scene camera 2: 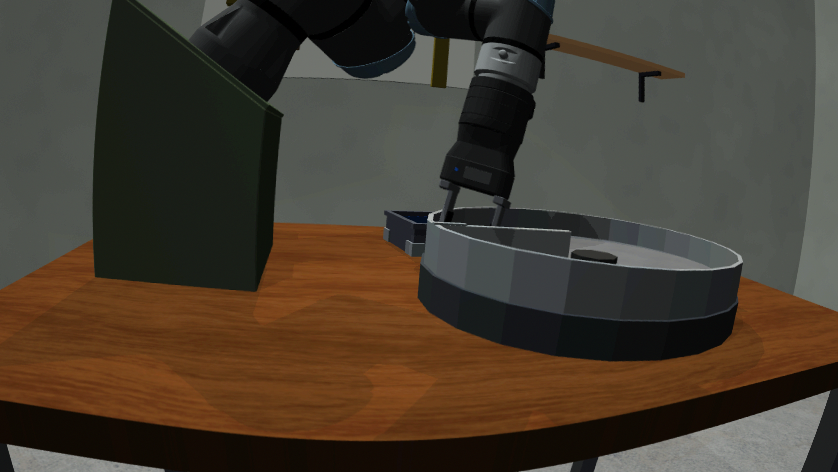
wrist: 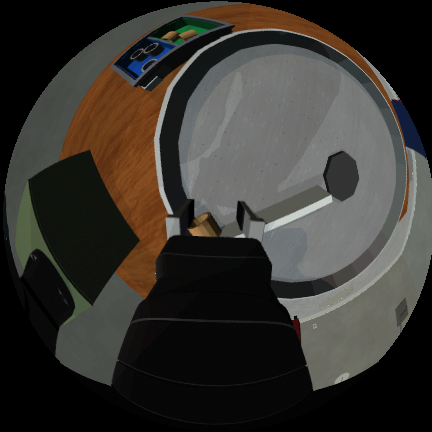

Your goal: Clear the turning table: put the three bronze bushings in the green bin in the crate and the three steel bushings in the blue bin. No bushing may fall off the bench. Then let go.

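Pixels of known places: gripper, between the fingertips: [wrist: 215, 208]; arm's base, origin of its link: [scene camera 2: 227, 70] [wrist: 50, 282].
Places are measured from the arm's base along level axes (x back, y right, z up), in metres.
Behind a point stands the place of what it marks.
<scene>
One bronze bushing [wrist: 204, 225] {y 0.150, x -0.265, z -0.180 m} lies on the turning table [scene camera 2: 621, 287] {y 0.384, x -0.310, z -0.191 m} [wrist: 280, 115] {y 0.112, x -0.402, z -0.208 m}, near its rim and beside the inner end wall of the divider [wrist: 295, 206] {y 0.191, x -0.352, z -0.181 m}. My gripper [scene camera 2: 471, 221] [wrist: 215, 208] {y 0.148, x -0.277, z -0.202 m} is open, its fingers reaching down inside the rim. In the wrist view the bushing shows between the two fingers, closer to the left one, and the gripper body hides its lower part. Two bronze bushings [wrist: 171, 36] [wrist: 188, 35] {y -0.104, x -0.445, z -0.229 m} lie in the green bin [wrist: 200, 25]. Three steel bushings [wrist: 137, 54] {y -0.196, x -0.372, z -0.243 m} [wrist: 154, 48] {y -0.142, x -0.394, z -0.231 m} [wrist: 149, 65] {y -0.076, x -0.356, z -0.210 m} are in the blue bin [wrist: 134, 66] {y -0.176, x -0.344, z -0.255 m}.
The crate [scene camera 2: 401, 234] {y -0.132, x -0.324, z -0.238 m} [wrist: 172, 57] {y -0.070, x -0.386, z -0.229 m} stands beside the turning table, close to its rim. A dark hub [scene camera 2: 594, 256] {y 0.223, x -0.421, z -0.200 m} [wrist: 341, 175] {y 0.208, x -0.429, z -0.200 m} sits at the table's middle, with the divider running from it to the rim. A dark green sloped block [scene camera 2: 181, 175] {y 0.082, x 0.049, z -0.132 m} [wrist: 82, 220] {y -0.011, x -0.076, z -0.160 m} stands on the bench [scene camera 2: 234, 363] {y 0.311, x 0.005, z -0.261 m}.
</scene>
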